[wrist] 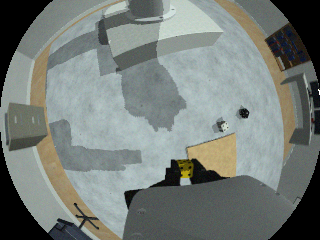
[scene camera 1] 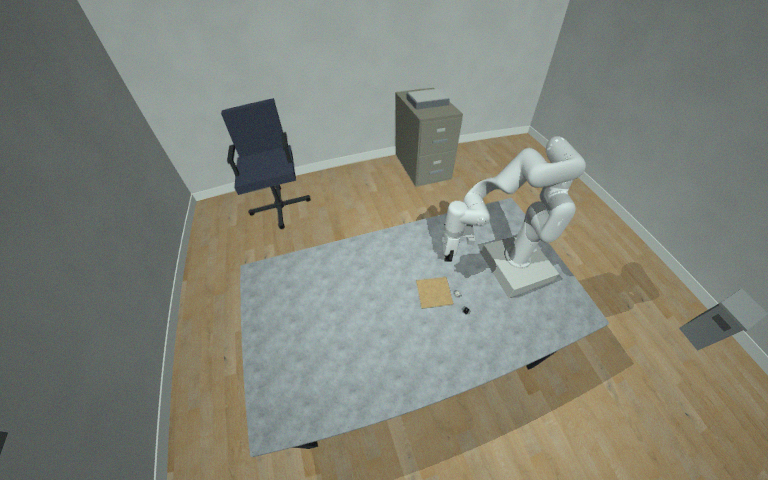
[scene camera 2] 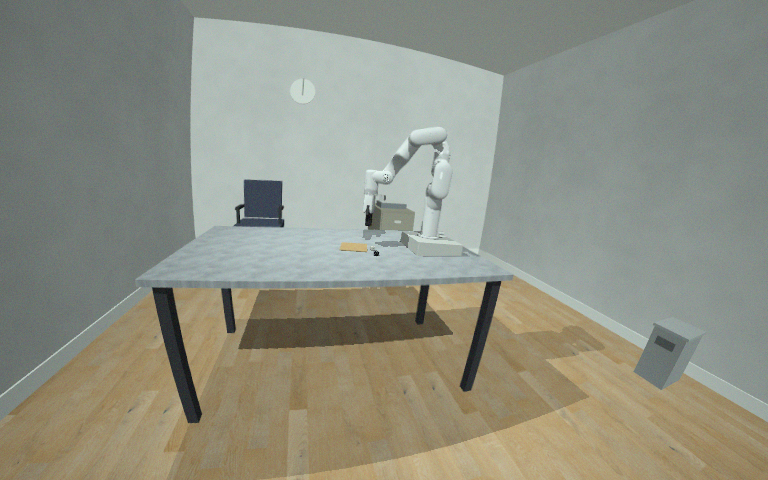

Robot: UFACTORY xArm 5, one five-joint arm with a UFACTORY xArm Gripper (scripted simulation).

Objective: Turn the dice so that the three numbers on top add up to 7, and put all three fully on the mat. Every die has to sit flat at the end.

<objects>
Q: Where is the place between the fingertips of my gripper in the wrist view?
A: At 182,168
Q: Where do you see a tan mat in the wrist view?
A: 220,155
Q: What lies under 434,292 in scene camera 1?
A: A tan mat.
</objects>
